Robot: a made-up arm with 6 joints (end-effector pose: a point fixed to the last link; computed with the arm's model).
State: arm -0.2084 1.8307 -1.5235 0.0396 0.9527 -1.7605
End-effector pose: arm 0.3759 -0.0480 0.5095 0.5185 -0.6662 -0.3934 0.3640
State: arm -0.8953 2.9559 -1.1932 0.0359 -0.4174 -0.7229
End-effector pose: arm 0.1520 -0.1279 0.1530 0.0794 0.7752 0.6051 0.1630
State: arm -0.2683 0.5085 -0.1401 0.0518 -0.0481 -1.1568
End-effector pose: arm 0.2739 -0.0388 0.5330 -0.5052 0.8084 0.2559 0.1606
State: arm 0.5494 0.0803 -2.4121 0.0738 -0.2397 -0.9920
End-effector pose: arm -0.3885 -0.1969 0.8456 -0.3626 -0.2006 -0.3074 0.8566
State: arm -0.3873 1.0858 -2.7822 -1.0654 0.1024 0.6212
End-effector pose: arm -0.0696 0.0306 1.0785 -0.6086 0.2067 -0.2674 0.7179
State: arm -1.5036 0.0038 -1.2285 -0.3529 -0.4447 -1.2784
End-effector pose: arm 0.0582 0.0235 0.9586 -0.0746 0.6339 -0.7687 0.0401
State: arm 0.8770 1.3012 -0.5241 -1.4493 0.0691 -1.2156
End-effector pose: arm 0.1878 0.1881 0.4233 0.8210 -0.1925 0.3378 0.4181
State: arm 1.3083 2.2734 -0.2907 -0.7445 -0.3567 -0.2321
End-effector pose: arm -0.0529 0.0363 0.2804 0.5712 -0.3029 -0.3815 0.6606
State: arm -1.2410 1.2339 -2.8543 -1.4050 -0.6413 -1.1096
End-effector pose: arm 0.0678 0.0028 1.0829 -0.0527 -0.4361 0.8556 0.2738
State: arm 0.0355 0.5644 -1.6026 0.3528 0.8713 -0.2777
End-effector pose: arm 0.1189 0.0521 0.9455 -0.5953 0.3733 0.5278 0.4772
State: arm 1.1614 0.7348 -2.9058 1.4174 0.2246 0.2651
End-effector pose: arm -0.1432 -0.3005 0.9700 0.2682 0.8293 -0.4842 0.0771
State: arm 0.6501 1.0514 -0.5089 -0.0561 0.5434 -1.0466
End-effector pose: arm 0.1822 0.1805 0.4754 0.6639 -0.5535 -0.4032 0.3005
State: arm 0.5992 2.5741 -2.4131 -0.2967 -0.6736 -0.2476
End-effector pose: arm 0.4084 0.3362 0.6216 -0.7980 0.2139 0.3937 0.4031
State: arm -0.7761 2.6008 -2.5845 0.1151 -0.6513 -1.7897
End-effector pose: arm 0.4301 -0.3840 0.6496 -0.2847 0.8842 -0.3294 0.1692
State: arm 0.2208 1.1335 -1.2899 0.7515 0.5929 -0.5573
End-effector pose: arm 0.3241 0.1333 0.7673 -0.4610 0.3776 0.7495 0.2885
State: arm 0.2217 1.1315 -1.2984 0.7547 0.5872 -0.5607
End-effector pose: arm 0.3232 0.1332 0.7716 -0.4658 0.3741 0.7465 0.2930
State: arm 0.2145 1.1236 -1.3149 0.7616 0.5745 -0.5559
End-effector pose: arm 0.3220 0.1296 0.7815 -0.4706 0.3659 0.7414 0.3083
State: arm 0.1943 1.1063 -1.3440 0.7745 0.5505 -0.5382
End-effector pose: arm 0.3196 0.1202 0.8002 -0.4753 0.3496 0.7322 0.3402
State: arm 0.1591 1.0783 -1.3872 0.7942 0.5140 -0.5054
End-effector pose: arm 0.3137 0.1041 0.8283 -0.4799 0.3227 0.7170 0.3892
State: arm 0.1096 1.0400 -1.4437 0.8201 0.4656 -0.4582
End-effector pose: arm 0.3011 0.0818 0.8646 -0.4848 0.2834 0.6937 0.4510
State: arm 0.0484 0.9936 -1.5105 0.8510 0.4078 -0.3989
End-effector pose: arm 0.2789 0.0560 0.9052 -0.4908 0.2312 0.6614 0.5179
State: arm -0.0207 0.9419 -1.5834 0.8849 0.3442 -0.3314
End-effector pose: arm 0.2460 0.0302 0.9457 -0.4989 0.1683 0.6208 0.5808
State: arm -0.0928 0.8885 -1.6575 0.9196 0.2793 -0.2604
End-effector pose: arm 0.2041 0.0087 0.9814 -0.5098 0.0992 0.5751 0.6321
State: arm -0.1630 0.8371 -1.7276 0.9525 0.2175 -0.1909
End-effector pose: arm 0.1579 -0.0058 1.0092 -0.5232 0.0305 0.5287 0.6677
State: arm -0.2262 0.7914 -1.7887 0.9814 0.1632 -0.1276
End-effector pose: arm 0.1137 -0.0129 1.0283 -0.5376 -0.0313 0.4870 0.6877
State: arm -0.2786 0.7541 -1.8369 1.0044 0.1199 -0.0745
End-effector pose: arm 0.0767 -0.0145 1.0396 -0.5509 -0.0810 0.4535 0.6959
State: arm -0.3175 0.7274 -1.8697 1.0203 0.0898 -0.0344
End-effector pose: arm 0.0504 -0.0133 1.0454 -0.5609 -0.1156 0.4306 0.6975
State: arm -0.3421 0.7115 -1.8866 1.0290 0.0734 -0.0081
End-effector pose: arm 0.0359 -0.0119 1.0477 -0.5664 -0.1349 0.4183 0.6971
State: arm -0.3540 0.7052 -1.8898 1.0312 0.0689 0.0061
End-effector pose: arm 0.0315 -0.0116 1.0480 -0.5674 -0.1413 0.4151 0.6970
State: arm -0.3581 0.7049 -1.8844 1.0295 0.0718 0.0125
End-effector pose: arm 0.0336 -0.0124 1.0474 -0.5653 -0.1395 0.4172 0.6978
